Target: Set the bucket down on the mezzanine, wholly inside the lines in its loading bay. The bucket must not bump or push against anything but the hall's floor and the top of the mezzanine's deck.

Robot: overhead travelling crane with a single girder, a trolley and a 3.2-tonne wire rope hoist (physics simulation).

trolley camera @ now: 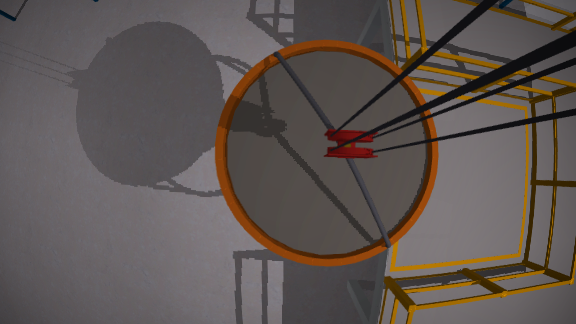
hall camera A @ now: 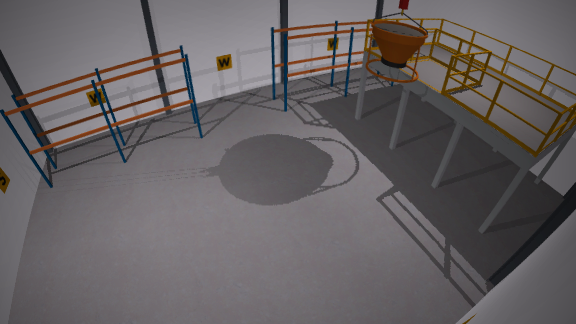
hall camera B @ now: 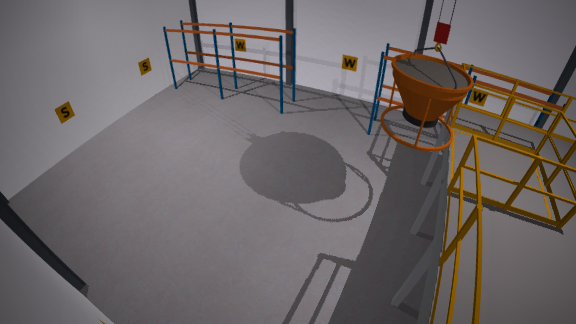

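Note:
The orange bucket (hall camera A: 398, 44) (hall camera B: 430, 92) (trolley camera: 300, 190) hangs upright with grey fill. My hook (hall camera B: 438, 47), under the red block (trolley camera: 350, 135), holds its bail. The foot ring (hall camera B: 417, 149) (hall camera A: 392, 80) hangs at the open long edge of the mezzanine deck (hall camera A: 520, 120) (hall camera B: 520, 260), near deck height in hall camera B; the exact gap is not clear. The yellow line of the loading bay (trolley camera: 455, 262) shows right of the bucket in the trolley view. The bucket's rim overlaps the deck edge there and hides the bay's left side.
Yellow railings (hall camera A: 470, 55) (hall camera B: 537, 157) (trolley camera: 485, 282) stand on both sides of the bay and behind it. A blue and orange rack (hall camera A: 285, 72) (hall camera B: 375, 95) stands by the wall near the mezzanine's end. Another rack (hall camera A: 108, 120) (hall camera B: 218, 64) stands farther along. The bucket's shadow (hall camera A: 275, 170) (hall camera B: 295, 167) lies on the floor.

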